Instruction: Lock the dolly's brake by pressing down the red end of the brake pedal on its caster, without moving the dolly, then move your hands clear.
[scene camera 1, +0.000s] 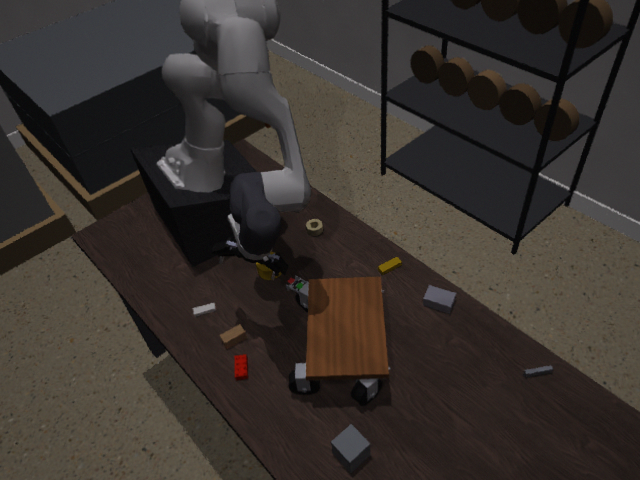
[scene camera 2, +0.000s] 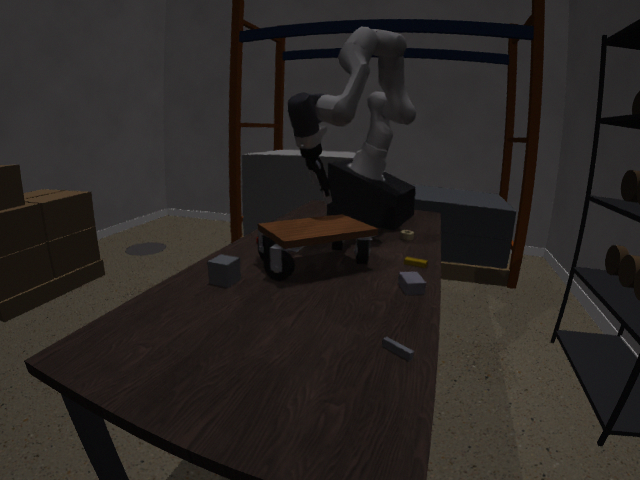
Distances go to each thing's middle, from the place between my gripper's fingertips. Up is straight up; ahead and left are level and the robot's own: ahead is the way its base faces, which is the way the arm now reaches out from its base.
The dolly (scene camera 1: 346, 339) is 270 mm ahead of my hand, 110 mm below it and 50 mm to the left of it.
